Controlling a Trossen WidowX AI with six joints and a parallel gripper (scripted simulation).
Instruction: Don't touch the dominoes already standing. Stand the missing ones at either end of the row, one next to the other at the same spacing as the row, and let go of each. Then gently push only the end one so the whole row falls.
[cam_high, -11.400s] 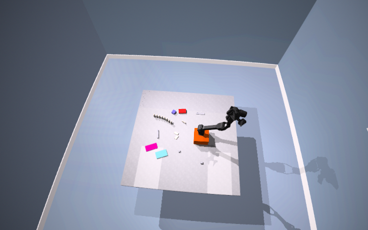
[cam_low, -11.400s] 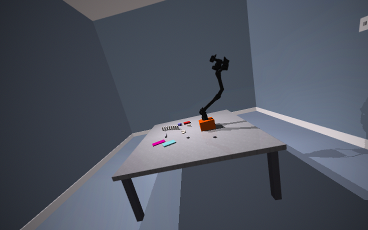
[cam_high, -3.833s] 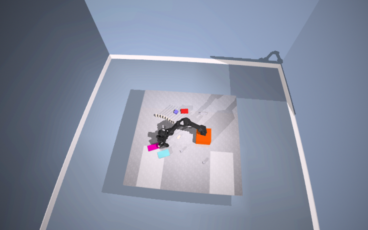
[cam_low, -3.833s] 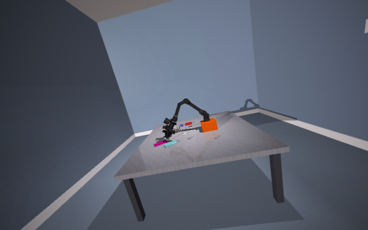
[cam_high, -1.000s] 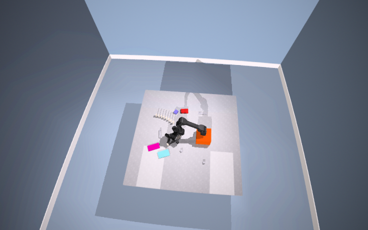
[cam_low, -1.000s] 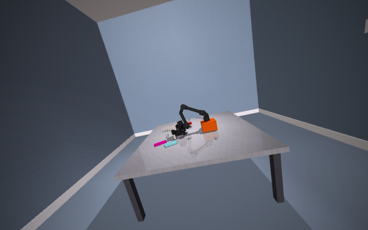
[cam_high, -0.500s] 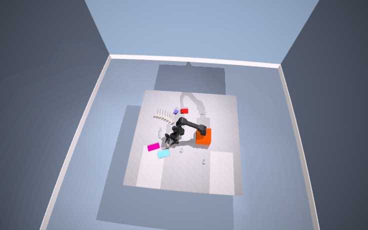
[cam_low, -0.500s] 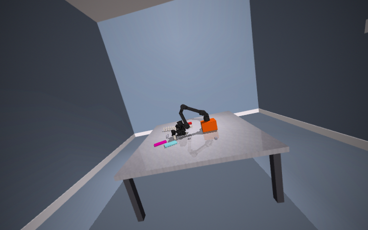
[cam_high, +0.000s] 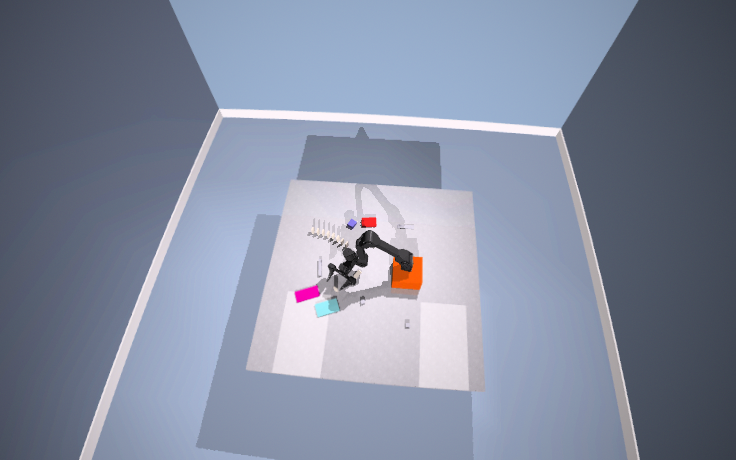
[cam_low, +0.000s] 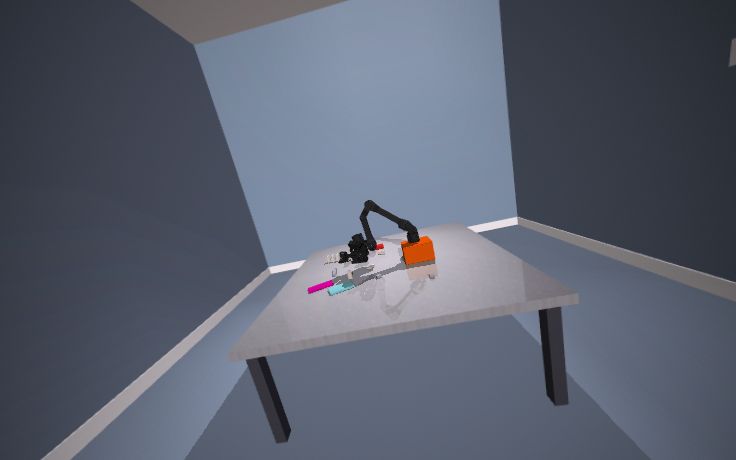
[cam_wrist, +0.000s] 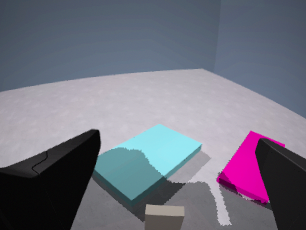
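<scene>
Now: the cyan block 11 cm to the left of my gripper tip, 10 cm below it and 1 cm ahead of it. The rest, counted from my gripper tip: purple block: 47 cm to the right, 9 cm below, 4 cm ahead; then magenta tile: 15 cm ahead, 10 cm below, 6 cm to the left; then red block: 51 cm to the right, 9 cm below, 6 cm behind.
</scene>
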